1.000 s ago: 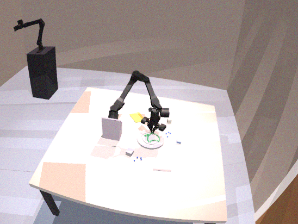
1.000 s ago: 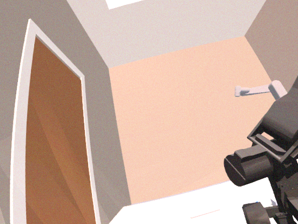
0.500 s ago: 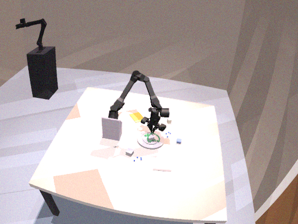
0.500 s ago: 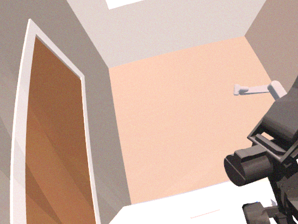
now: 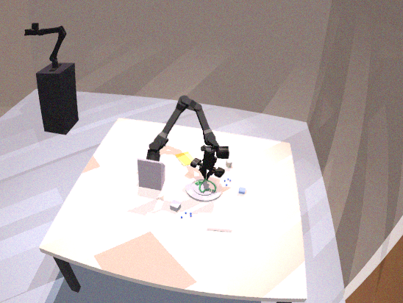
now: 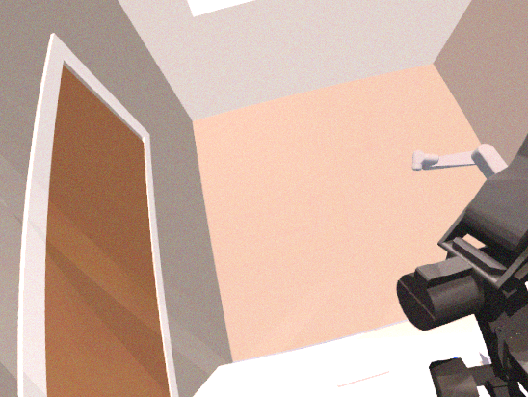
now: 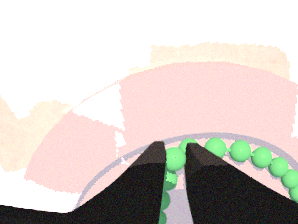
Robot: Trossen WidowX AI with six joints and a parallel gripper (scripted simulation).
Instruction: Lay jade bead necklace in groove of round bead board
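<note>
Right now my gripper tip is 70 mm to the left of the round white bead board and 10 mm above it. The rest, counted from my gripper tip: yellow sheet 180 mm to the left, 150 mm behind, 20 mm below; then blue block 210 mm ahead, 40 mm to the right, 10 mm below; then cream block 180 mm to the left, 120 mm ahead.
</note>
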